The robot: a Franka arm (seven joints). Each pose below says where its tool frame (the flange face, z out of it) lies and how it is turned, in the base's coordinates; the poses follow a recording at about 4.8 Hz.
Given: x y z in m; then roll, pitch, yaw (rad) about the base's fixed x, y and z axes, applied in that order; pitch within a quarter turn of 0, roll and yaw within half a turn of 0.
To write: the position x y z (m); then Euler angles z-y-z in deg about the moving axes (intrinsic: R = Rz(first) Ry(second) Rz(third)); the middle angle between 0 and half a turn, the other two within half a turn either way. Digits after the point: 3 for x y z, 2 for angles.
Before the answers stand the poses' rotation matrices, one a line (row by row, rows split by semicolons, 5 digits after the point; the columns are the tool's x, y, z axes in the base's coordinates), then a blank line. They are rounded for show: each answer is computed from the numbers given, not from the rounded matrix.
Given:
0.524 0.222 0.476 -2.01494 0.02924 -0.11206
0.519 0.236 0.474 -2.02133 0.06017 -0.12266
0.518 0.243 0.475 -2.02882 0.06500 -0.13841
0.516 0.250 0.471 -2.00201 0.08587 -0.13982
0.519 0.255 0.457 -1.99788 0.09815 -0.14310
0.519 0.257 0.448 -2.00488 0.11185 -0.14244
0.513 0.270 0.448 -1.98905 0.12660 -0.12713
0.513 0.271 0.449 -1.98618 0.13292 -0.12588
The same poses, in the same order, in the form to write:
0.99330 -0.07428 0.08849; -0.11178 -0.42404 0.89872; -0.02924 -0.90259 -0.42950
0.99069 -0.10700 0.08416; -0.12213 -0.42555 0.89666; -0.06013 -0.89859 -0.43466
0.98835 -0.11871 0.09530; -0.13768 -0.42991 0.89231; -0.06495 -0.89503 -0.44124
0.98659 -0.13540 0.09111; -0.13885 -0.40304 0.90459; -0.08576 -0.90511 -0.41643
0.98502 -0.14735 0.08963; -0.14193 -0.39726 0.90666; -0.09799 -0.90580 -0.41222
0.98369 -0.15994 0.08232; -0.14107 -0.40194 0.90473; -0.11162 -0.90159 -0.41795
0.98399 -0.16594 0.06499; -0.12577 -0.38826 0.91293; -0.12626 -0.90649 -0.40291
0.98334 -0.17096 0.06181; -0.12444 -0.38512 0.91444; -0.13253 -0.90689 -0.39998

0.524 0.222 0.476 84.38 115.44 -88.14
0.519 0.236 0.474 84.64 115.76 -86.17
0.518 0.243 0.475 83.90 116.18 -85.85
0.516 0.250 0.471 84.25 114.61 -84.59
0.519 0.255 0.457 84.35 114.34 -83.83
0.519 0.257 0.448 84.80 114.71 -82.94
0.513 0.270 0.448 85.93 113.76 -82.07
0.513 0.271 0.449 86.13 113.58 -81.69

